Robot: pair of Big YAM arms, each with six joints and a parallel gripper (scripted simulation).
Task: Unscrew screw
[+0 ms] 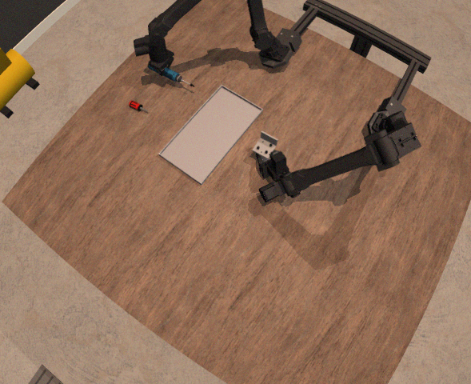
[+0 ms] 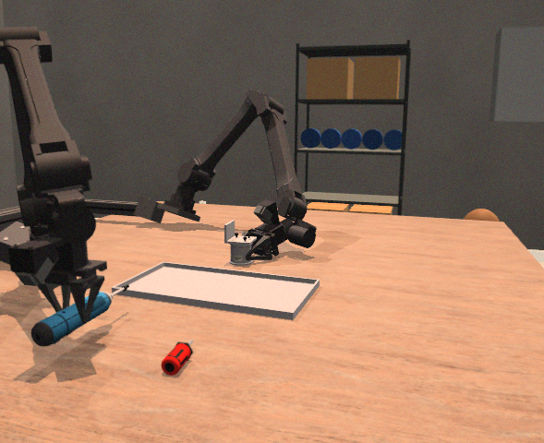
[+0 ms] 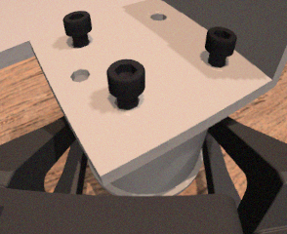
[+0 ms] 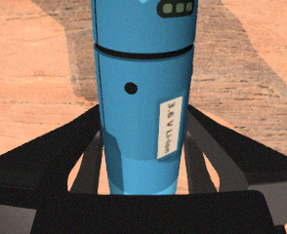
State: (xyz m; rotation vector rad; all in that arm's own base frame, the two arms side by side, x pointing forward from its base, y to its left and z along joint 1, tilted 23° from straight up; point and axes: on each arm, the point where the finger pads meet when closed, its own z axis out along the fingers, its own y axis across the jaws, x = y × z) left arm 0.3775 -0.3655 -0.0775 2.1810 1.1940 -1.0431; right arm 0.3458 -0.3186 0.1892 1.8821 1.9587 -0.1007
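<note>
The joint module is 1 cm above my left hand. From my left hand the other things lie so: shallow grey tray: 22 cm to the right, 6 cm ahead, 2 cm below; pale l-shaped bracket: 5 cm above; red manual screwdriver: 55 cm to the right, 18 cm ahead, 1 cm below.
</note>
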